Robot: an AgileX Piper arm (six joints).
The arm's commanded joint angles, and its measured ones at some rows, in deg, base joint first. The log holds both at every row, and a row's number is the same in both.
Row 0, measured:
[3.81 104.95 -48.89 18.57 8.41 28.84]
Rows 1 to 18, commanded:
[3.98 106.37 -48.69 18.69 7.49 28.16]
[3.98 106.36 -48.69 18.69 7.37 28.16]
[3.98 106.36 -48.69 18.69 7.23 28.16]
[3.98 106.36 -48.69 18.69 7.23 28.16]
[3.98 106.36 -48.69 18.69 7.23 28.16]
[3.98 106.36 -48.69 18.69 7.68 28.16]
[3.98 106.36 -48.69 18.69 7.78 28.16]
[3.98 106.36 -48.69 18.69 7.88 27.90]
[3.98 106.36 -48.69 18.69 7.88 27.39]
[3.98 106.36 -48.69 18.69 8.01 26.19]
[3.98 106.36 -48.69 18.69 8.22 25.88]
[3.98 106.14 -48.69 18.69 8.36 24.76]
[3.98 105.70 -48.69 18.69 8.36 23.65]
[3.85 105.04 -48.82 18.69 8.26 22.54]
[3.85 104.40 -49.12 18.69 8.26 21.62]
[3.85 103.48 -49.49 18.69 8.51 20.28]
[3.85 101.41 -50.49 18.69 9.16 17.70]
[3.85 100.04 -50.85 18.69 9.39 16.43]
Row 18, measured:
[3.93 104.42 -49.26 19.00 8.80 21.56]
